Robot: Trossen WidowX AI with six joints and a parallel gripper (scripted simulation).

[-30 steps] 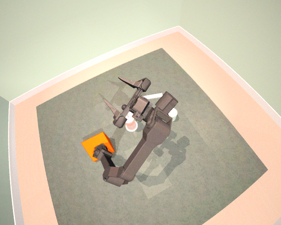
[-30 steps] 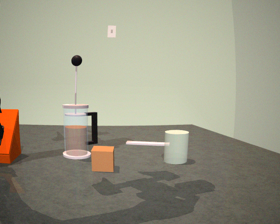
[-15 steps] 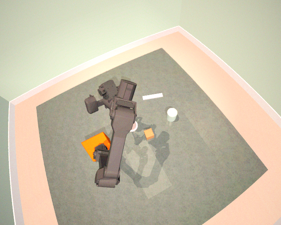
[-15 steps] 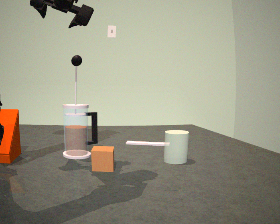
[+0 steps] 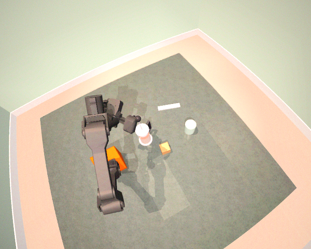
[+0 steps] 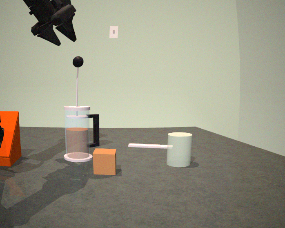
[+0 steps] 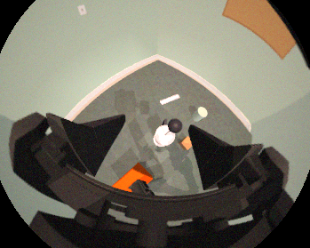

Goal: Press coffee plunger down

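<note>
Right now the glass coffee press is 5 cm ahead of my gripper tip, 1 cm to the right of it and 19 cm below it. Round my gripper tip: orange cube: 11 cm ahead, 14 cm to the right, 30 cm below.
</note>
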